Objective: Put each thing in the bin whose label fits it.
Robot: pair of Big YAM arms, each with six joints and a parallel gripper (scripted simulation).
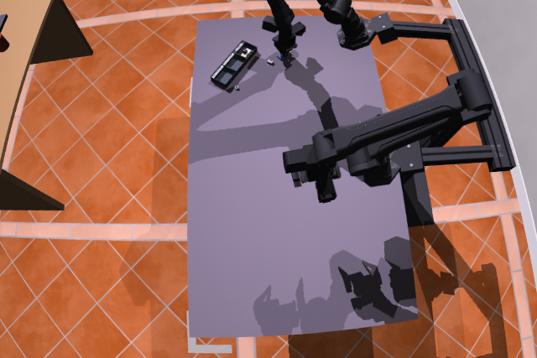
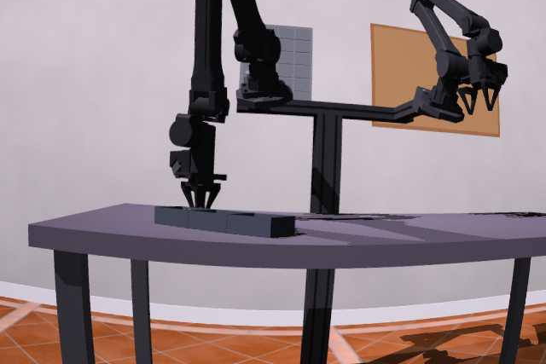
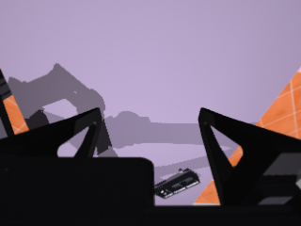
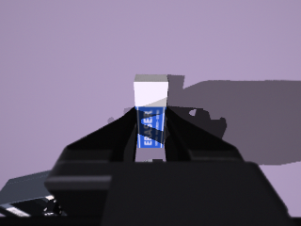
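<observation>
Right now my right hand is 23 cm short of the bin row and 6 cm to the right of it. Also, from my right hand: white card: 18 cm ahead, 1 cm to the right.
</observation>
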